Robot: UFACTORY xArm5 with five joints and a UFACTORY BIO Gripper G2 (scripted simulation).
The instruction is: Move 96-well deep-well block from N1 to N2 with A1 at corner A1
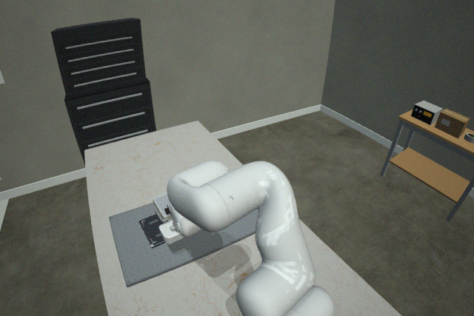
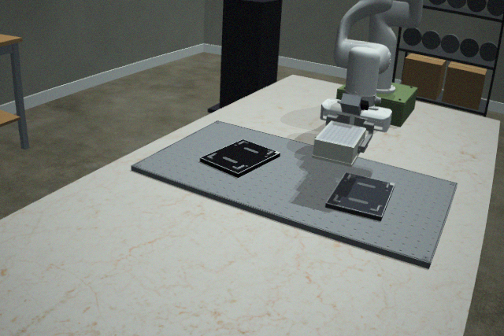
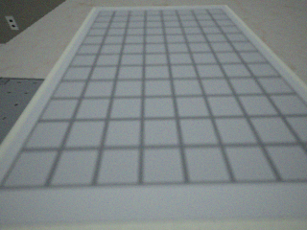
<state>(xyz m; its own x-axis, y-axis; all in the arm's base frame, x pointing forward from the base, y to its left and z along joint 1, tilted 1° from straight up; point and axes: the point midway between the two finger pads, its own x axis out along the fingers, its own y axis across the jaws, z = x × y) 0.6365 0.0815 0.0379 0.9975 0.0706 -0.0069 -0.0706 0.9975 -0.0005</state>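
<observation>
Now: the plate nest N2 10 cm below my hand, 7 cm to the left of it and 1 cm ahead of it. Round my hand: white 96-well deep-well block: 1 cm ahead; black plate nest N1: 25 cm to the right, 10 cm below, 1 cm behind.
</observation>
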